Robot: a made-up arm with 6 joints.
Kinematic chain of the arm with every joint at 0, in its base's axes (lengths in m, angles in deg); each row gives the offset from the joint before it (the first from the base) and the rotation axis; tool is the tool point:
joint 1: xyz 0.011 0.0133 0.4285 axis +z
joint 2: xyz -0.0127 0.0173 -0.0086 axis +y
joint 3: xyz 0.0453 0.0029 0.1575 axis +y
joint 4: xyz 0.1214 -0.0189 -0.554 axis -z
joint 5: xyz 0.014 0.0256 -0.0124 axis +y
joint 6: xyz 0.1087 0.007 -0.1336 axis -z
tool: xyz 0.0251 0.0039 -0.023
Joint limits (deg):
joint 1: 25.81..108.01
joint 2: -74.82..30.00
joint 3: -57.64..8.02
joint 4: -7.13..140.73
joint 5: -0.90..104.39
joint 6: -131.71..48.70
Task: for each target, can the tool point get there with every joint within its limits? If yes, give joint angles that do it. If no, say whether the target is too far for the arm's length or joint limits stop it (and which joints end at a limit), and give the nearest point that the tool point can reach.
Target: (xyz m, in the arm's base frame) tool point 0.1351 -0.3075 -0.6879
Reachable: no: too far | nearest point 0.0683 -0.1441 -0.2086 | short by 0.511 m
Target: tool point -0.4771 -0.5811 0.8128
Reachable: no: joint limits stop it (at a limit: joint 1, joint 2, joint 3, joint 5, joint 6) | nearest point -0.1893 0.1300 1.0581 | short by 0.805 m
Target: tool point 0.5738 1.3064 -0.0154
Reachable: no: too far | nearest point 0.3135 0.7083 0.1842 | short by 0.682 m
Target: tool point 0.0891 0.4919 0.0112
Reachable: yes | joints 86.33 -32.16 -1.66 122.38 34.87 -0.78
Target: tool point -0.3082 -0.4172 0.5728
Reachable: no: joint limits stop it (at a limit: joint 2, joint 3, joint 4, joint 5, joint 6) | nearest point -0.1726 -0.2343 0.0768 | short by 0.546 m
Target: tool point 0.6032 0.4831 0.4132
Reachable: yes | joints 39.47 -17.19 -46.76 48.78 29.30 -4.43
